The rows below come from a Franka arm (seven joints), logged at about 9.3 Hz.
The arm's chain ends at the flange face. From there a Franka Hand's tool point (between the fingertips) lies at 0.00 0.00 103.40 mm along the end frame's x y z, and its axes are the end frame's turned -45 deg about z.
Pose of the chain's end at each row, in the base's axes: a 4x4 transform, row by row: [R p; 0 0 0 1], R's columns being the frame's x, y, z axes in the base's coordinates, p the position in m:
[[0.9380, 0.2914, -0.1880, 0.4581], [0.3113, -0.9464, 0.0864, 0.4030], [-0.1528, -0.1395, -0.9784, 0.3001], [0, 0, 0, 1]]
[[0.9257, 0.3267, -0.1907, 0.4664], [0.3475, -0.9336, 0.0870, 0.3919], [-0.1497, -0.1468, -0.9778, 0.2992], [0, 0, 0, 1]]
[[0.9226, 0.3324, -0.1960, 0.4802], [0.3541, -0.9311, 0.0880, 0.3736], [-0.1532, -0.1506, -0.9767, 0.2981], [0, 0, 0, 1]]
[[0.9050, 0.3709, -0.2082, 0.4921], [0.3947, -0.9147, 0.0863, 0.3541], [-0.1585, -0.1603, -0.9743, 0.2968], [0, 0, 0, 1]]
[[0.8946, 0.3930, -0.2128, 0.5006], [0.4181, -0.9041, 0.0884, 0.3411], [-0.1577, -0.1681, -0.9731, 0.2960], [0, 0, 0, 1]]
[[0.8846, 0.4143, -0.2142, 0.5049], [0.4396, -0.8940, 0.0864, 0.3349], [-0.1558, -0.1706, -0.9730, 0.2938], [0, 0, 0, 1]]
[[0.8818, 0.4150, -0.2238, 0.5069], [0.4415, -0.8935, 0.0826, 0.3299], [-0.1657, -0.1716, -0.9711, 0.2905], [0, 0, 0, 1]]
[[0.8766, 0.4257, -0.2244, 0.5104], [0.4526, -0.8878, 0.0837, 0.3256], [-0.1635, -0.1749, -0.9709, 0.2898], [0, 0, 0, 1]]
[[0.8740, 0.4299, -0.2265, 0.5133], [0.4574, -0.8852, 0.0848, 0.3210], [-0.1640, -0.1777, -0.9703, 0.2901], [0, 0, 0, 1]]
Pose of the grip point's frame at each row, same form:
[[0.4572, 0.8693, -0.1880, 0.4387], [0.8893, -0.4491, 0.0864, 0.4119], [-0.0094, -0.2067, -0.9784, 0.1989], [0, 0, 0, 1]]
[[0.4236, 0.8856, -0.1907, 0.4467], [0.9059, -0.4144, 0.0870, 0.4009], [-0.0021, -0.2097, -0.9778, 0.1981], [0, 0, 0, 1]]
[[0.4173, 0.8874, -0.1960, 0.4599], [0.9088, -0.4080, 0.0880, 0.3827], [-0.0018, -0.2148, -0.9767, 0.1971], [0, 0, 0, 1]]
[[0.3777, 0.9022, -0.2082, 0.4706], [0.9259, -0.3677, 0.0863, 0.3630], [0.0013, -0.2254, -0.9743, 0.1961], [0, 0, 0, 1]]
[[0.3547, 0.9105, -0.2128, 0.4786], [0.9349, -0.3437, 0.0884, 0.3502], [0.0074, -0.2304, -0.9731, 0.1954], [0, 0, 0, 1]]
[[0.3326, 0.9185, -0.2142, 0.4828], [0.9430, -0.3213, 0.0864, 0.3438], [0.0105, -0.2308, -0.9730, 0.1932], [0, 0, 0, 1]]
[[0.3301, 0.9170, -0.2238, 0.4838], [0.9440, -0.3196, 0.0826, 0.3384], [0.0042, -0.2385, -0.9711, 0.1901], [0, 0, 0, 1]]
[[0.3188, 0.9209, -0.2244, 0.4872], [0.9478, -0.3077, 0.0837, 0.3343], [0.0081, -0.2393, -0.9709, 0.1894], [0, 0, 0, 1]]
[[0.3140, 0.9220, -0.2265, 0.4899], [0.9494, -0.3025, 0.0848, 0.3298], [0.0097, -0.2416, -0.9703, 0.1898], [0, 0, 0, 1]]

